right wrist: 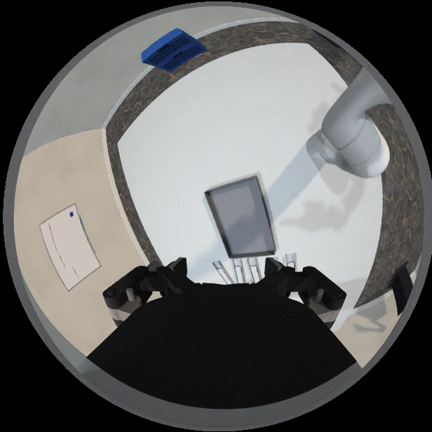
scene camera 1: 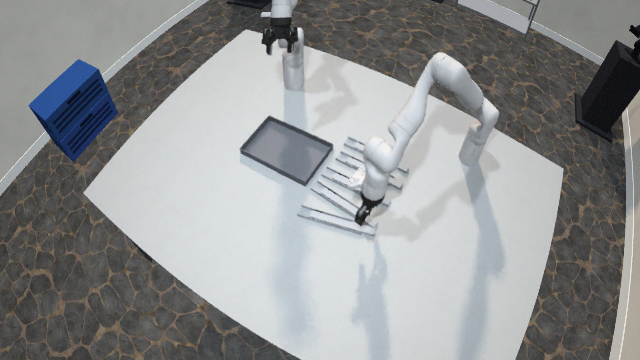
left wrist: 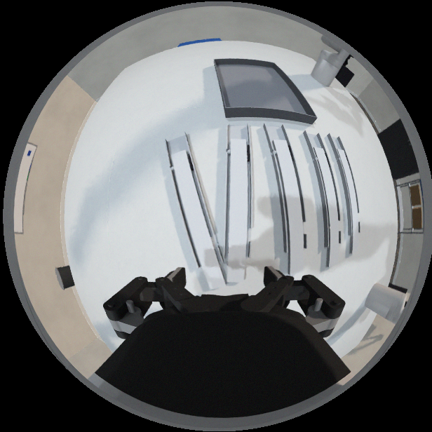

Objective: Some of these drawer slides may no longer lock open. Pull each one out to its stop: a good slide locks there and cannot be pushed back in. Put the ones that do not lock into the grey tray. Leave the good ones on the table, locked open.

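Pixels of known places: left gripper, fingertip midpoint: (scene camera 1: 367,214); right gripper, fingertip midpoint: (scene camera 1: 279,53); left arm's base at its link origin: (scene camera 1: 467,157); right arm's base at its link origin: (scene camera 1: 294,84).
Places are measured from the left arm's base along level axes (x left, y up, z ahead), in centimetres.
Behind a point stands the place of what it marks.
Several drawer slides lie on the table beside the grey tray (scene camera 1: 285,145) {y 0.2, x -64.4, z 40.2 cm} (left wrist: 265,90) (right wrist: 242,217). The lowest slide in the scene view (scene camera 1: 336,220) {y 1.2, x -30.0, z 56.3 cm} (left wrist: 189,200) lies at an angle, its near end close to that of the second slide (scene camera 1: 336,194) {y 0.8, x -36.0, z 47.5 cm} (left wrist: 239,200); whether they touch is unclear. Another slide (left wrist: 290,200) and the two at the right of the left wrist view lie apart from these. No slide shows in the tray. My left gripper (scene camera 1: 361,220) {y 7.3, x -21.3, z 51.4 cm} (left wrist: 224,276) is open over the near ends of the first two slides. My right gripper (scene camera 1: 280,48) {y 37.8, x -72.7, z 30.6 cm} (right wrist: 225,266) is open and empty, away from the slides.
The left arm (scene camera 1: 377,160) {y 40.3, x -20.6, z 54.0 cm} hangs over the slides and hides parts of several. The right arm's base (scene camera 1: 293,75) {y 9.6, x -81.2, z 13.3 cm} stands behind the tray at the table's back edge. The left arm's base (scene camera 1: 470,147) {y 11.3, x -0.6, z 4.6 cm} stands at the right. A blue cabinet (scene camera 1: 75,110) (right wrist: 174,50) stands off the table.
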